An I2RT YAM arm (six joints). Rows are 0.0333 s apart.
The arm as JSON. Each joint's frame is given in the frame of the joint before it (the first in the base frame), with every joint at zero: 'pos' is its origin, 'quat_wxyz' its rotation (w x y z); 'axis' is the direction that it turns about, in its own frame. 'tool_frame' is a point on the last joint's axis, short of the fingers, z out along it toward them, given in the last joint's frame.
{
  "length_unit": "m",
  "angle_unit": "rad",
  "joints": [
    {
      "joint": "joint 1",
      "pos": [
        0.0,
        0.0,
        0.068
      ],
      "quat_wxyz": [
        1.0,
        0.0,
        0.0,
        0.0
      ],
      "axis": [
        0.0,
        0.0,
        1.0
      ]
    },
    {
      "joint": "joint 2",
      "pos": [
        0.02,
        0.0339,
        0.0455
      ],
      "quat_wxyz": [
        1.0,
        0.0,
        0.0,
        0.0
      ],
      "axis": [
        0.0,
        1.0,
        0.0
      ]
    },
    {
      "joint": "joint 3",
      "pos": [
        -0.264,
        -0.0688,
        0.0
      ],
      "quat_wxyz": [
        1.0,
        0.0,
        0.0,
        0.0
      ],
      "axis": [
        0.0,
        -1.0,
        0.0
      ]
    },
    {
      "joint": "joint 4",
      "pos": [
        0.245,
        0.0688,
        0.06
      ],
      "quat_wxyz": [
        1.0,
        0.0,
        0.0,
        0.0
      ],
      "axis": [
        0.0,
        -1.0,
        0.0
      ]
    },
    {
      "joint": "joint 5",
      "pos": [
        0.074,
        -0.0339,
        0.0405
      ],
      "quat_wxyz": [
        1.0,
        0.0,
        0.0,
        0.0
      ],
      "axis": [
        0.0,
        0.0,
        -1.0
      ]
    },
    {
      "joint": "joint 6",
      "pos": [
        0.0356,
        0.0,
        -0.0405
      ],
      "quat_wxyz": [
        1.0,
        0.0,
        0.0,
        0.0
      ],
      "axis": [
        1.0,
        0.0,
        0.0
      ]
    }
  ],
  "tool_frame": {
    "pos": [
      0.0,
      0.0,
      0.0
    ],
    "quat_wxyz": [
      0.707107,
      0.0,
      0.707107,
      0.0
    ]
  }
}
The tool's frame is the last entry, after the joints.
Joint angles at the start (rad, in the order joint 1, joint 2, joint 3, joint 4, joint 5, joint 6): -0.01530, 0.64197, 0.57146, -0.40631, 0.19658, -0.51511
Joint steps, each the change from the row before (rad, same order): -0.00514, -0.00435, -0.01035, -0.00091, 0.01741, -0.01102; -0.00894, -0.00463, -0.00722, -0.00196, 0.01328, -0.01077; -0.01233, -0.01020, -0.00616, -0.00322, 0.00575, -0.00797; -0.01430, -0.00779, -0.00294, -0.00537, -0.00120, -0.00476; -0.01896, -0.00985, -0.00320, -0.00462, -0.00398, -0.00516; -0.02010, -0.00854, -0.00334, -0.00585, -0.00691, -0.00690; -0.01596, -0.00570, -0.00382, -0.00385, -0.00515, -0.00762; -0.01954, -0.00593, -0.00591, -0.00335, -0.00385, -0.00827; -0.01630, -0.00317, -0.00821, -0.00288, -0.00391, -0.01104; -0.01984, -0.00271, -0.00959, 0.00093, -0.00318, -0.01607; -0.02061, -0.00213, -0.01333, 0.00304, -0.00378, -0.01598; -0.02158, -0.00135, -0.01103, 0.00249, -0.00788, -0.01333; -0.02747, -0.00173, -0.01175, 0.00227, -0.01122, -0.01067; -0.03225, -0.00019, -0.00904, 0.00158, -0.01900, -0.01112
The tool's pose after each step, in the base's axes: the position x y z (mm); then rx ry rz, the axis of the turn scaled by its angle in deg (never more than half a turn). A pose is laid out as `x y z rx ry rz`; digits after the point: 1 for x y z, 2 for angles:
152.9 -10.7 261.2 -22.38 117.60 -31.84
151.8 -12.5 259.1 -22.13 118.09 -33.26
149.9 -14.5 258.1 -21.68 118.28 -34.30
148.3 -16.5 257.5 -21.19 118.52 -34.89
146.3 -19.1 257.2 -20.50 118.67 -35.50
144.4 -21.6 256.6 -20.00 118.95 -36.01
143.1 -23.6 255.6 -19.75 119.25 -36.50
141.6 -26.1 254.0 -19.31 119.69 -37.19
140.6 -28.2 251.2 -19.30 120.34 -37.80
139.6 -30.8 248.4 -19.33 120.94 -38.74
138.7 -33.5 244.3 -19.37 121.67 -39.63
137.9 -36.2 240.9 -19.30 122.33 -40.22
136.7 -39.6 237.2 -18.83 123.08 -40.69
135.5 -43.3 234.2 -18.35 123.78 -40.85

